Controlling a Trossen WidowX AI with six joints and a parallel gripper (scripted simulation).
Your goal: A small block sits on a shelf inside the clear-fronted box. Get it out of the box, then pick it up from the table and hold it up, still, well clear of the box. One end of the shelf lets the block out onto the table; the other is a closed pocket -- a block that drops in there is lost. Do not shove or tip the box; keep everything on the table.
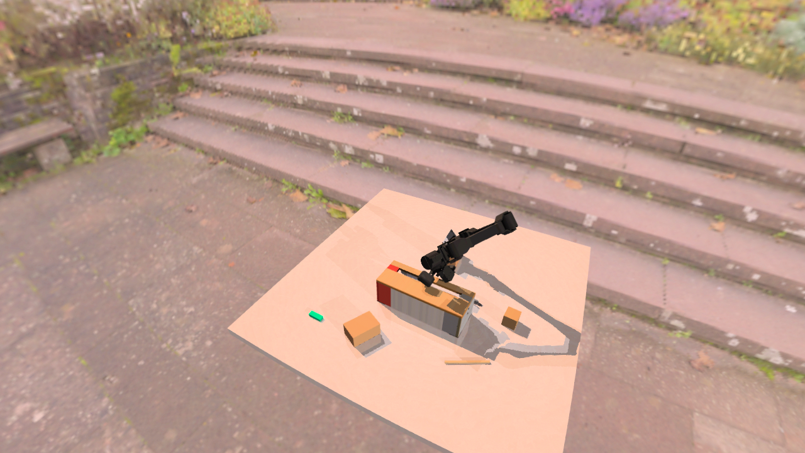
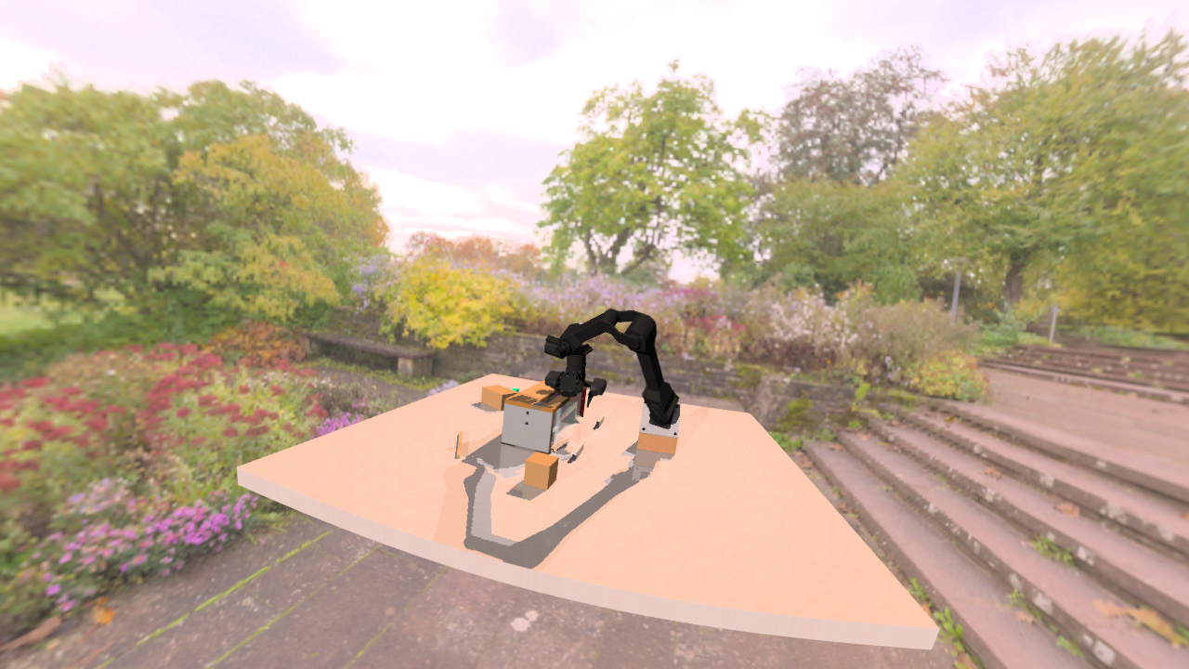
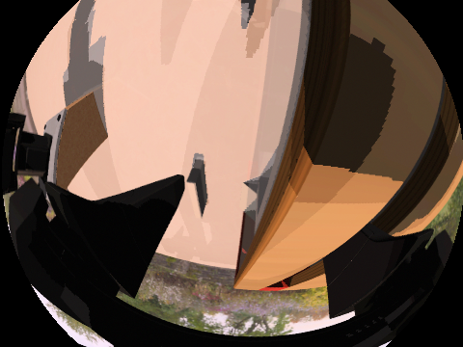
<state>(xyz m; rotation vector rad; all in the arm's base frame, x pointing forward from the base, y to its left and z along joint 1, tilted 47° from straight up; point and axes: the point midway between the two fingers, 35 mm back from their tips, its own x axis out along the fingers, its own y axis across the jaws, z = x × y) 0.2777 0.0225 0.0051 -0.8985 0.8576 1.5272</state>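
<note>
My gripper tip is now 4 cm short of the box, 3 cm to the right of it and 3 cm above it. The rest, counted from my gripper tip: thin wooden stick: 31 cm to the left, 22 cm ahead, 8 cm below; then green piece: 37 cm ahead, 31 cm to the right, 8 cm below; then purple block: 6 cm ahead, 2 cm to the right.
</note>
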